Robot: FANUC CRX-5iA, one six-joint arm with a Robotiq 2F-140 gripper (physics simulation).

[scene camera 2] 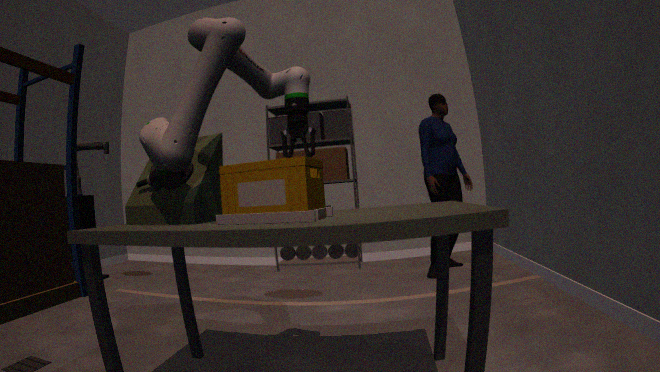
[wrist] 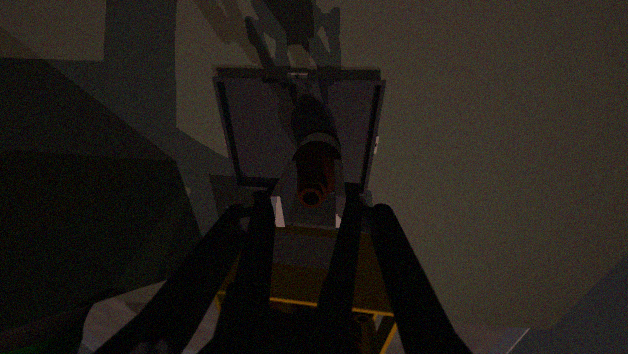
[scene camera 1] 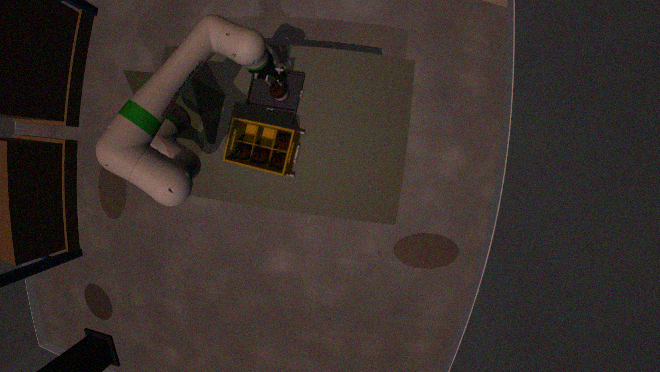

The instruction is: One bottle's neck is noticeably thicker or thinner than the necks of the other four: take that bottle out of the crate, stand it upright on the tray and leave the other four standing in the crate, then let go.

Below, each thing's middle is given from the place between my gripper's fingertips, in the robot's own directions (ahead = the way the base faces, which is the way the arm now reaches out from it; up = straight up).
The brown bottle (wrist: 315, 155) lies 1 cm behind my hand, 2 cm to the right of it and 6 cm below it.
